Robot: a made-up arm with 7 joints.
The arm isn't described. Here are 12 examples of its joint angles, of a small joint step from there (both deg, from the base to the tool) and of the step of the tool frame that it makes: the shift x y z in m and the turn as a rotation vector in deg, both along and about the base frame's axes.
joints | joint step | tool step
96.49 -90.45 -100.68 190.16 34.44 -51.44 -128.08 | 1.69 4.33 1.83 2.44 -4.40 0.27 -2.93 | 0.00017 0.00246 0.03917 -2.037 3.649 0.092
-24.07 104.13 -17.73 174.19 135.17 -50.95 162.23 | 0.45 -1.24 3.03 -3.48 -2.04 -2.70 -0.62 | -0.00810 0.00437 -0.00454 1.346 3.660 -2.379
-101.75 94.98 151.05 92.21 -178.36 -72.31 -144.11 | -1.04 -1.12 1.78 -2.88 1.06 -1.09 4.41 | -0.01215 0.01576 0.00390 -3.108 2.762 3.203
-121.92 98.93 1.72 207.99 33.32 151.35 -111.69 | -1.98 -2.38 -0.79 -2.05 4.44 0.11 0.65 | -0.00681 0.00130 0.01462 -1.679 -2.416 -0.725
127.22 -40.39 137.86 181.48 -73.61 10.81 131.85 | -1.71 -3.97 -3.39 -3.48 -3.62 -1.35 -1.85 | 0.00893 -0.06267 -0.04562 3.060 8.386 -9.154
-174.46 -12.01 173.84 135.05 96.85 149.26 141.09 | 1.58 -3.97 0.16 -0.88 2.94 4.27 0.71 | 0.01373 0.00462 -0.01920 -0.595 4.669 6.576
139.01 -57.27 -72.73 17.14 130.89 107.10 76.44 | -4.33 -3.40 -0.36 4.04 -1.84 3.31 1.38 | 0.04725 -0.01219 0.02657 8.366 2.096 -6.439
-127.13 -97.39 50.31 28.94 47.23 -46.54 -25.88 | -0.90 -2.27 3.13 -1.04 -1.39 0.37 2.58 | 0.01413 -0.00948 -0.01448 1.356 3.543 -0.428
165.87 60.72 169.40 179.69 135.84 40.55 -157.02 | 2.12 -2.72 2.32 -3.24 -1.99 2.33 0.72 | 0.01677 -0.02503 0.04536 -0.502 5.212 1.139
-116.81 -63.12 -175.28 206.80 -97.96 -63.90 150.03 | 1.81 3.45 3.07 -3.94 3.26 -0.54 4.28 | -0.01136 -0.01371 0.02047 -1.390 6.513 8.194
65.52 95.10 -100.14 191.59 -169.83 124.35 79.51 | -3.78 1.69 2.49 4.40 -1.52 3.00 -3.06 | 0.00518 -0.01774 -0.00630 1.854 3.755 3.126
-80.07 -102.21 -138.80 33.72 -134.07 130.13 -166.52 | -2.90 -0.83 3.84 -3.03 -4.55 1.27 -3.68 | -0.02346 -0.00488 0.01896 -2.069 4.936 1.454
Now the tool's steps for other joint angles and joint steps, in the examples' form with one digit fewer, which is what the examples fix.
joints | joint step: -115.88 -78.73 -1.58 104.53 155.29 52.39 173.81 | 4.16 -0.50 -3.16 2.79 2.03 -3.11 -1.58
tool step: -0.0391 0.0362 -0.0076 -3.11 -4.50 4.76
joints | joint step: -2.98 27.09 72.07 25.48 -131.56 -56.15 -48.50 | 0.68 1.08 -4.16 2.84 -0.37 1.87 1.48
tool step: 0.0136 0.0155 -0.0062 -0.55 -1.63 -5.37
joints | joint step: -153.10 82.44 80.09 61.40 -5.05 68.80 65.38 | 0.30 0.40 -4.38 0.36 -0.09 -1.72 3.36
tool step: -0.0058 -0.0010 -0.0289 6.19 3.68 -2.87
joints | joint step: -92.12 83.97 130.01 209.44 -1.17 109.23 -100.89 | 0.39 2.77 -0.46 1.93 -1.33 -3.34 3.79
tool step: -0.0082 -0.0022 -0.0386 9.52 0.38 -1.07
